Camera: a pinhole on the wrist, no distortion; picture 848 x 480 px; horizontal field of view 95.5 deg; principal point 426.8 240.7 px. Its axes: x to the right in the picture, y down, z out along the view. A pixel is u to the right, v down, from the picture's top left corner.
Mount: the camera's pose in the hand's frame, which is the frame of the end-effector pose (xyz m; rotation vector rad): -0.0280 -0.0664 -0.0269 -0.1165 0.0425 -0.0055
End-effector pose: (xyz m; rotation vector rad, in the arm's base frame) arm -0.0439 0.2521 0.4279 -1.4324 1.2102 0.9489
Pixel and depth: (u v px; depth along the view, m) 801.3 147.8 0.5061
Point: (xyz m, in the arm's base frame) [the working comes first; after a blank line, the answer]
In the camera's frame: 0.4921 -0.1221 0.5061

0.1957 0.6143 -0.1050
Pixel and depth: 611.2 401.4 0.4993
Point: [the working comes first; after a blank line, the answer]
In the camera's frame: 0.2391 0.2083 0.4993

-0.1772 0.6291 0.0793
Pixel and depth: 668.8 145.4 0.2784
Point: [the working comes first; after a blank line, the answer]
In the camera's frame: 0.1749 -0.0689 0.2784

0.0969 0.4657 0.2463
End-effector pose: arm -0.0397 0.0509 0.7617 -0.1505 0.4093 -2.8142
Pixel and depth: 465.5 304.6 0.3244
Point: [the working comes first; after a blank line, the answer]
In the camera's frame: 0.0326 0.0538 0.3244

-0.0094 -0.0526 1.0298
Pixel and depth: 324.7 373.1 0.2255
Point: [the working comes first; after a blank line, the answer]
In the camera's frame: -0.0598 0.0775 0.2255

0.0719 -0.0098 0.9277
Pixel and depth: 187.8 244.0 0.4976
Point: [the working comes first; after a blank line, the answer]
In the camera's frame: -0.3088 0.0043 0.4976

0.3287 0.0217 1.2005
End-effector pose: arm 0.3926 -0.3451 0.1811 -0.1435 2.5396 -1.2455
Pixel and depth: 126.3 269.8 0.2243
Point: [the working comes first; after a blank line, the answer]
In the camera's frame: -0.1750 0.0169 0.2243

0.6383 -0.4675 0.1272
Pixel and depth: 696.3 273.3 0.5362
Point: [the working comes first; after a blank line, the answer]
In the camera's frame: 0.3752 0.0454 0.5362

0.1971 -0.7693 -0.2119
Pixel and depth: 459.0 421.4 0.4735
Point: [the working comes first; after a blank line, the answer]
In the camera's frame: 0.0396 0.2222 0.4735

0.5028 -0.5368 -0.2293
